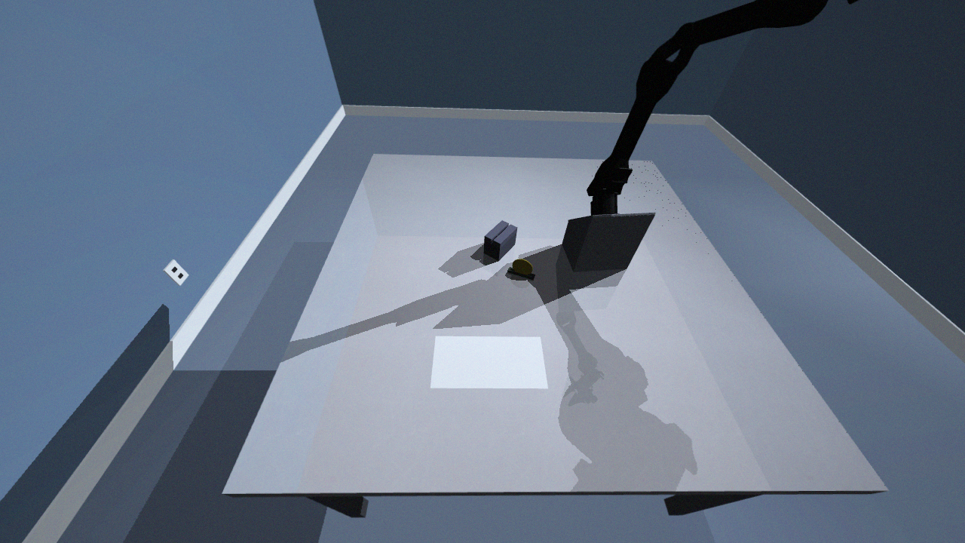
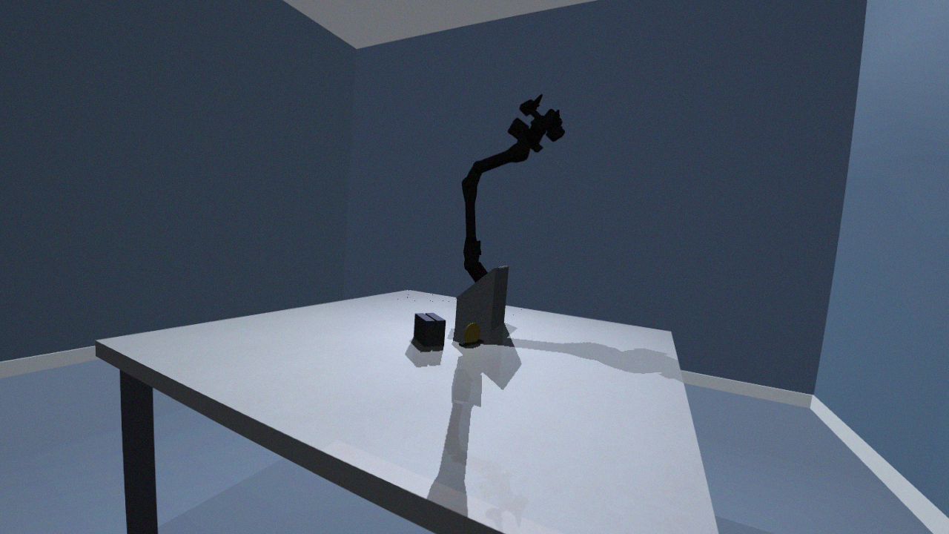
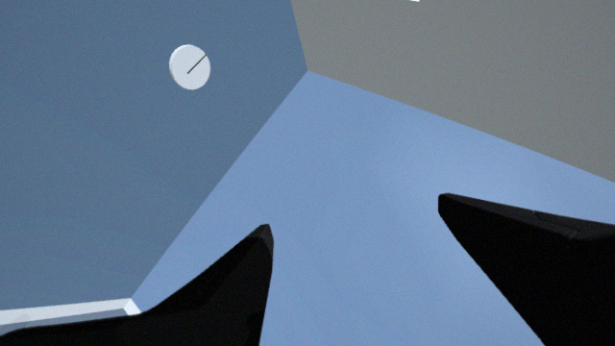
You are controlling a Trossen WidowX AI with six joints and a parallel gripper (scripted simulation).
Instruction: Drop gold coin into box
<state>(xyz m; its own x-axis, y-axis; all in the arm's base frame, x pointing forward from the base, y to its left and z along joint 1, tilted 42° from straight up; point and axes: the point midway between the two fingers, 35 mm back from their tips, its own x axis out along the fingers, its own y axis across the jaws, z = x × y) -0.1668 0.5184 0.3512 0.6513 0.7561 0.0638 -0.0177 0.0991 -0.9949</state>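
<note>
The gold coin is 300 mm ahead of my gripper tip, 80 mm to the right of it and 770 mm below it.
</note>
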